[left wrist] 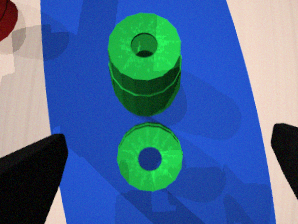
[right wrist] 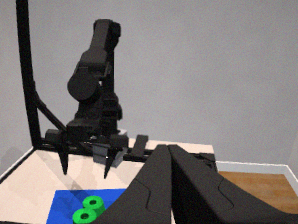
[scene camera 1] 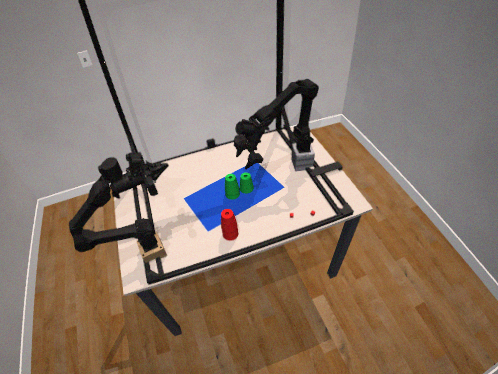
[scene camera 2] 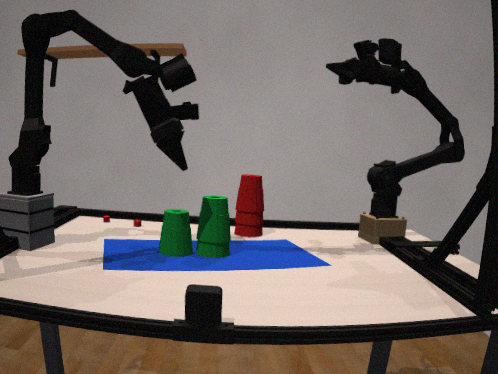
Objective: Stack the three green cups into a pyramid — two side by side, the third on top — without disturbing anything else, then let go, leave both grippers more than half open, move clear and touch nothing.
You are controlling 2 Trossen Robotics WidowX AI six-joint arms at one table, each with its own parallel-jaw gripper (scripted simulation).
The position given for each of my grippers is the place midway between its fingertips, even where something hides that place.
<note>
In view: my left gripper (scene camera 2: 185, 169), my right gripper (scene camera 2: 326, 65), a green cup (scene camera 2: 176, 240) and a green cup (scene camera 2: 214, 223).
My left gripper also shows in the left wrist view (left wrist: 170, 139) and in the right wrist view (right wrist: 84, 177). My right gripper is seen too in the right wrist view (right wrist: 166, 153) and in scene camera 1 (scene camera 1: 168, 164).
</note>
